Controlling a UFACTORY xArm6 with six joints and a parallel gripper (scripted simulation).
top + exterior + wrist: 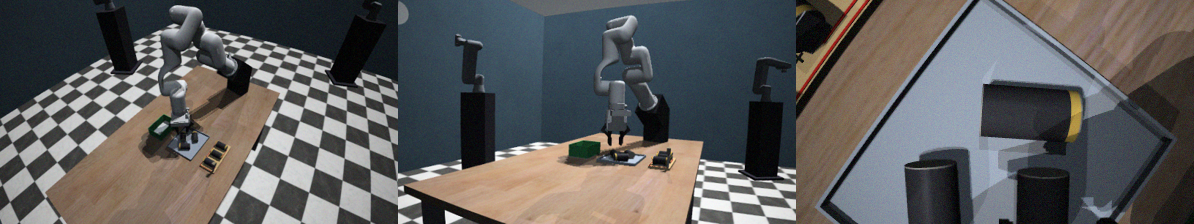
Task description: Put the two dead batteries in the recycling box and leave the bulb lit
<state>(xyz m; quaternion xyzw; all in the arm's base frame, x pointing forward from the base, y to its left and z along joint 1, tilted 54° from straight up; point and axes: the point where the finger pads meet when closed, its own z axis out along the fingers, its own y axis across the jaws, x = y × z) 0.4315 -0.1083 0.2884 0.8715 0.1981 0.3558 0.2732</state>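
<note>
Right now the grey tray is 8 cm below my hand, 4 cm to the left of it and 2 cm ahead of it. From my hand the other things lie so: green recycling box 15 cm to the right, 6 cm below, 5 cm behind.
</note>
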